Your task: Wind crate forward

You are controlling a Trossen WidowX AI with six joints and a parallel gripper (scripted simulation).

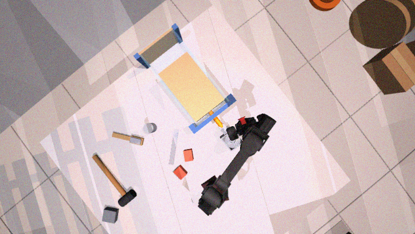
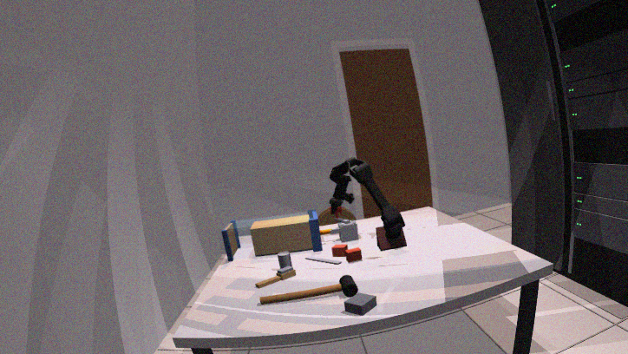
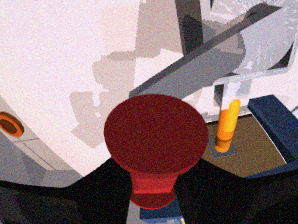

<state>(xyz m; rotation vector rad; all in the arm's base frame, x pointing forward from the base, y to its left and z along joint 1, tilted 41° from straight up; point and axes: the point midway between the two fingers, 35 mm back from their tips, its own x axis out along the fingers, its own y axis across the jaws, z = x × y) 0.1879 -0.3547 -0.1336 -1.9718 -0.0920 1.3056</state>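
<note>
Now: the red knob 2 cm behind my gripper tip and 1 cm to the left of it. Round my gripper tip: grey winch (7 cm behind, 9 cm to the left, 10 cm below); then blue steel frame (11 cm ahead, 9 cm to the left, 2 cm below); then grey crank bar (3 cm behind, 4 cm to the left, 3 cm below).
</note>
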